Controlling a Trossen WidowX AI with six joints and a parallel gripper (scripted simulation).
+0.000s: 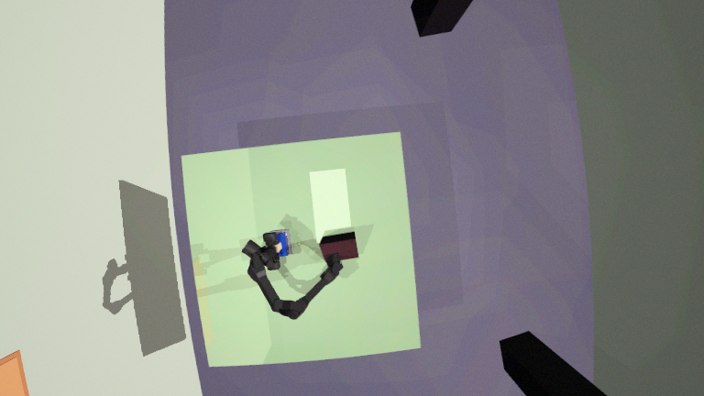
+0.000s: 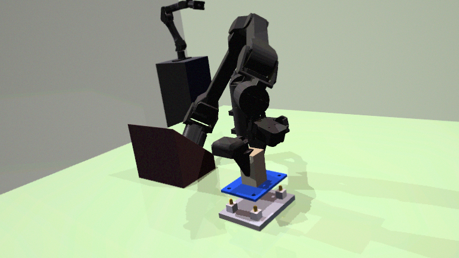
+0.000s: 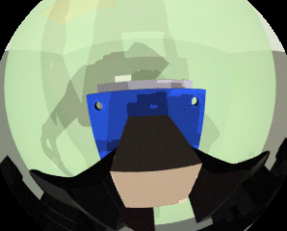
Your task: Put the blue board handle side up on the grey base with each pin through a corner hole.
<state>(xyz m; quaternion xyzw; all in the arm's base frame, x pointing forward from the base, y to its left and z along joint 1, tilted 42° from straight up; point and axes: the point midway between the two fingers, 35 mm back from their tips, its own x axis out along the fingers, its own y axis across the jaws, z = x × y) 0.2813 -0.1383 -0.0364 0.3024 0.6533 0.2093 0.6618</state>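
Right now my gripper tip is 8 cm above the grey base. The rest, counted from my gripper tip: blue board: 1 cm below.
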